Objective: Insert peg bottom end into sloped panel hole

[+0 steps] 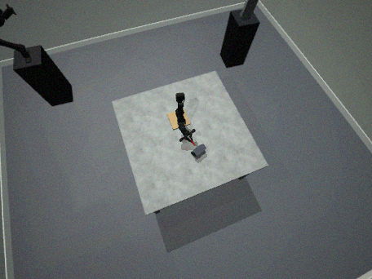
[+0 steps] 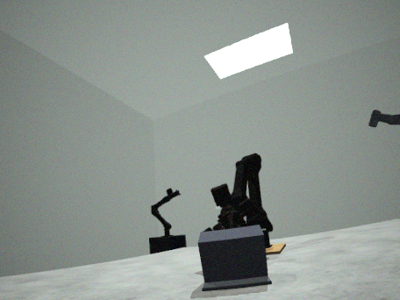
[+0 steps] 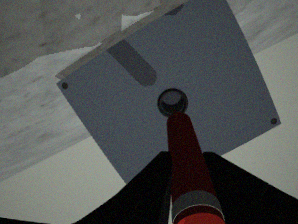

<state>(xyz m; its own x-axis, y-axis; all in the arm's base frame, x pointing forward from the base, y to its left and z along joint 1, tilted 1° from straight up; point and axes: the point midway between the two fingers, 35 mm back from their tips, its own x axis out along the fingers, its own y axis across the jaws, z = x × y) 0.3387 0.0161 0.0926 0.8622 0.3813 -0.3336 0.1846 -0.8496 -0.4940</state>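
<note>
Right now my gripper tip is 9 cm short of the blue-grey block, 4 cm to the right of it and 4 cm above it. From my gripper tip the other things lie so: round red peg: 1 cm to the right, 1 cm behind.
</note>
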